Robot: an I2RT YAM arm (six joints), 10 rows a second.
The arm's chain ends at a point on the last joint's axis. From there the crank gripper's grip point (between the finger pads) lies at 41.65 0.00 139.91 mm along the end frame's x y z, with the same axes.
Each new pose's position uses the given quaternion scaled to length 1; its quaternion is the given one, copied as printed.
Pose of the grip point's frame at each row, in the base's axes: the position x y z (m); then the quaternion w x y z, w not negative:
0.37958, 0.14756, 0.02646, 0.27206, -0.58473, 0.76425, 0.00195
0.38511, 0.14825, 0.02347, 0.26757, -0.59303, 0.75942, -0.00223
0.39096, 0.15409, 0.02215, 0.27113, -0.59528, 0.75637, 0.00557
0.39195, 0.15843, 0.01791, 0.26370, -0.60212, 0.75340, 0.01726
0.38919, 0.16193, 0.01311, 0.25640, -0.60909, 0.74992, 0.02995
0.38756, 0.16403, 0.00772, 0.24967, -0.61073, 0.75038, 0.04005
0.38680, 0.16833, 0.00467, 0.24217, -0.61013, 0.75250, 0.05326
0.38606, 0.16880, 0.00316, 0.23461, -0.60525, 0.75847, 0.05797
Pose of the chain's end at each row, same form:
0.32872, 0.13981, 0.16307, 0.27206, -0.58473, 0.76425, 0.00195
0.33427, 0.14189, 0.16016, 0.26757, -0.59303, 0.75942, -0.00223
0.34051, 0.14513, 0.15884, 0.27113, -0.59528, 0.75637, 0.00557
0.34492, 0.14777, 0.15569, 0.26370, -0.60212, 0.75340, 0.01726
0.34576, 0.14935, 0.15191, 0.25640, -0.60909, 0.74992, 0.02995
0.34737, 0.15030, 0.14738, 0.24967, -0.61073, 0.75038, 0.04005
0.35066, 0.15294, 0.14526, 0.24217, -0.61013, 0.75250, 0.05326
0.35264, 0.15387, 0.14447, 0.23461, -0.60525, 0.75847, 0.05797

